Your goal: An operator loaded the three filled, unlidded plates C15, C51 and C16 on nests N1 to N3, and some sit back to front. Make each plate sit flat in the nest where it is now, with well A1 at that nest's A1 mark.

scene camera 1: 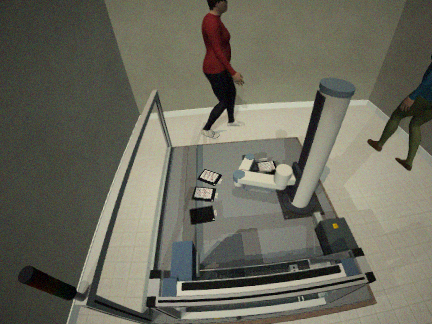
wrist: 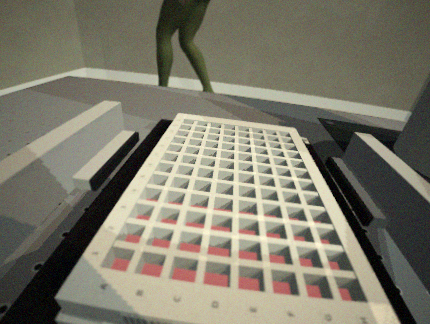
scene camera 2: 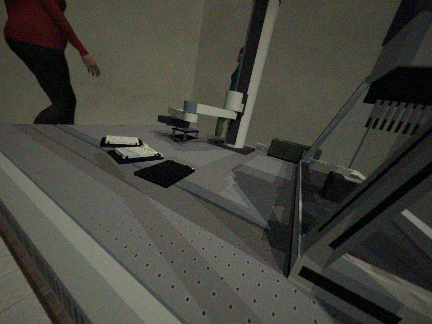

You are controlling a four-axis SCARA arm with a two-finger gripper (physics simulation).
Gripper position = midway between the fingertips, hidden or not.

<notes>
I see my gripper point(wrist: 234, 133) and a black nest N3 point(scene camera 2: 177, 171).
</notes>
